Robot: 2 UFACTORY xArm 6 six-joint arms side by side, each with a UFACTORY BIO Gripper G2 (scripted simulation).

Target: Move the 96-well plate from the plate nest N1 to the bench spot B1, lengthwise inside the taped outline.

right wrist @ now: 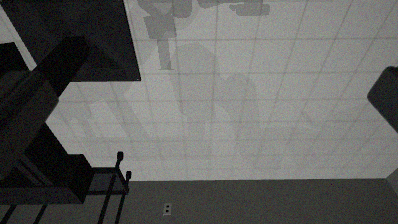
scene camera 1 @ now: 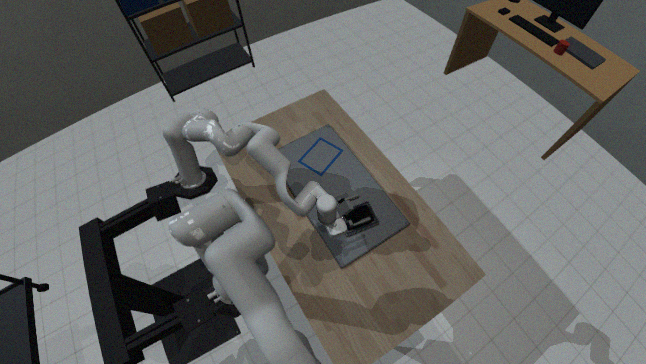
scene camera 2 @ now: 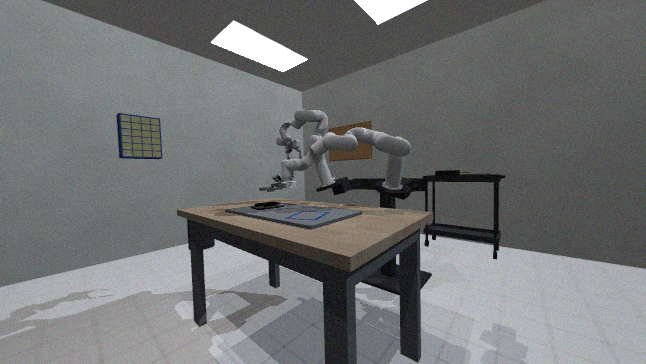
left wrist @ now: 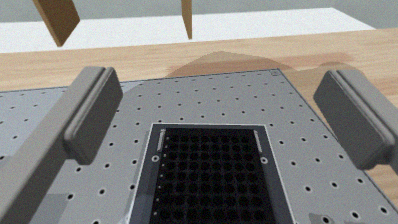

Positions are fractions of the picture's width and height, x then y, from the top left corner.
In view: a black 96-well plate (left wrist: 0.54,0.67).
The right wrist view does not show the black 96-well plate: it is out of frame.
